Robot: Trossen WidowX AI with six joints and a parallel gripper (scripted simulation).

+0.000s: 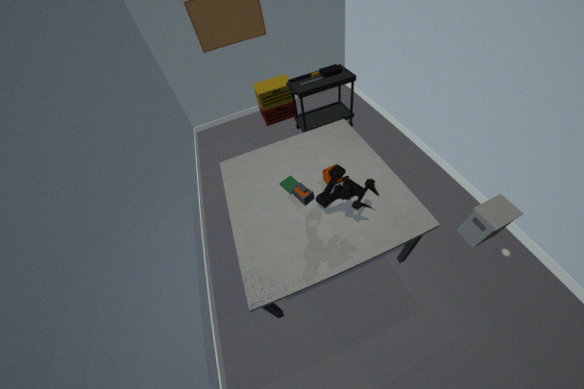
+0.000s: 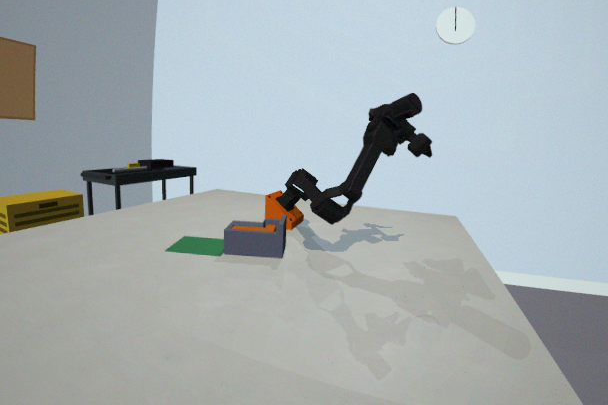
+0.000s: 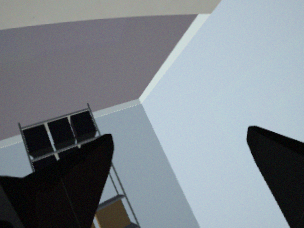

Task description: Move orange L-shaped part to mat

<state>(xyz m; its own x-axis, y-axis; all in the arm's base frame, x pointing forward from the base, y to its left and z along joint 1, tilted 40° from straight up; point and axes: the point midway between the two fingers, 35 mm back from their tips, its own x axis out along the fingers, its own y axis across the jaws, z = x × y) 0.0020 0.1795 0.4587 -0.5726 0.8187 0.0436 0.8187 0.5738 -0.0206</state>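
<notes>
Now: gripper tip 29 cm short of the orange L-shaped part, 41 cm to the left of it and 24 cm above it. Round my gripper tip: green mat (34 cm ahead, 57 cm to the right, 30 cm below).
</notes>
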